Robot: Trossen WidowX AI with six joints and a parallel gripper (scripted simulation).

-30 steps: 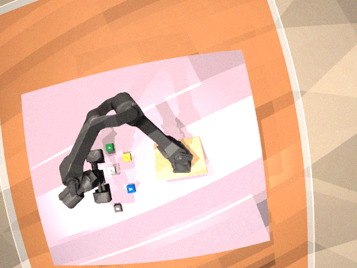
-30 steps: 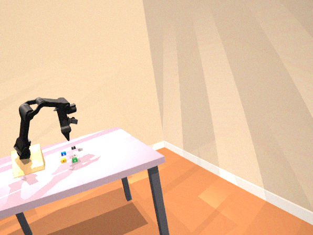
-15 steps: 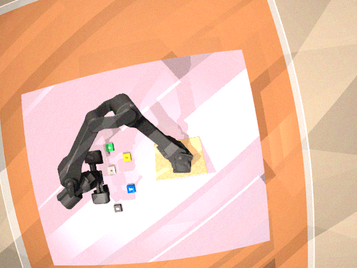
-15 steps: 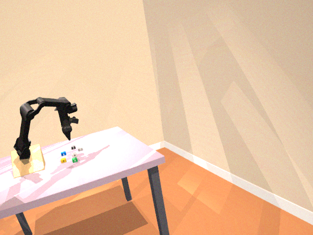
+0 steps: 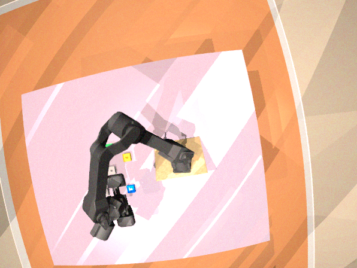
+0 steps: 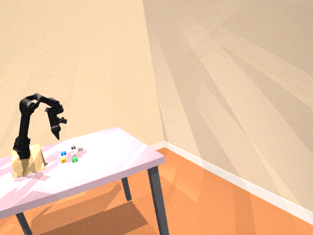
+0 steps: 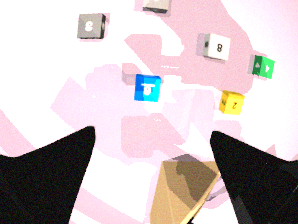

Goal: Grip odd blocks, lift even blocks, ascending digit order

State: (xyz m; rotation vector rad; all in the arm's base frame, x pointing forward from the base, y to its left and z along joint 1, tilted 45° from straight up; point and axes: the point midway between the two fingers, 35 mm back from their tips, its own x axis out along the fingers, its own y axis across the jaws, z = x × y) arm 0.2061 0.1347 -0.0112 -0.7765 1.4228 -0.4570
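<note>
The yellow block lies 1 cm ahead of my gripper tip, 13 cm to the right of it and 11 cm below it. Also, from my gripper tip: black block: 7 cm ahead, 9 cm to the left, 11 cm below; then white block: 9 cm ahead, 8 cm to the right, 11 cm below; then blue block: 11 cm below.
</note>
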